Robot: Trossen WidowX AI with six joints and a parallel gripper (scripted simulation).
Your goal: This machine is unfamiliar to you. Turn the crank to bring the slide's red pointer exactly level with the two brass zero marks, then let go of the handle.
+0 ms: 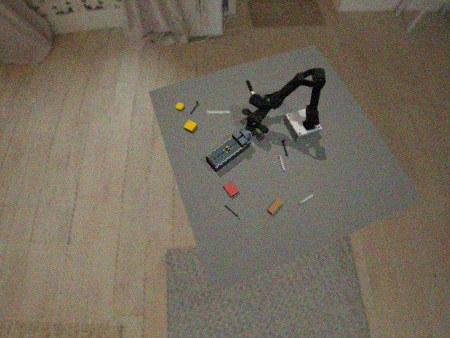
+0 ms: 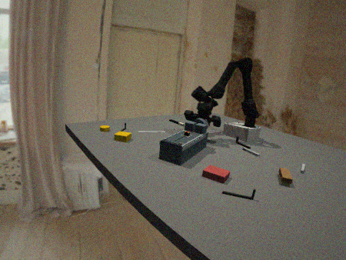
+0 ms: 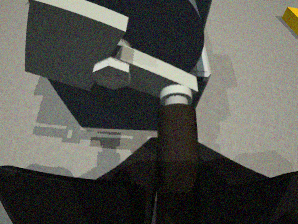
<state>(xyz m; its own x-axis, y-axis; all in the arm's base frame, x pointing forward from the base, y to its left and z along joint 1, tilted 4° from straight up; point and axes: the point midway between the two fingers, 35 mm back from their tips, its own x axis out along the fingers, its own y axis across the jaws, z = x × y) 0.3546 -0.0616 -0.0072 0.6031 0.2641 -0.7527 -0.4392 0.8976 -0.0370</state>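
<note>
The dark handle is 3 cm above my gripper tip, 2 cm behind it and 1 cm to the right of it. From my gripper tip the other things lie so: red pointer (14 cm ahead, 9 cm to the left, 3 cm above); then yellow block (32 cm ahead, 14 cm to the right, 4 cm below); then red block (31 cm to the left, 17 cm ahead, 4 cm below).
</note>
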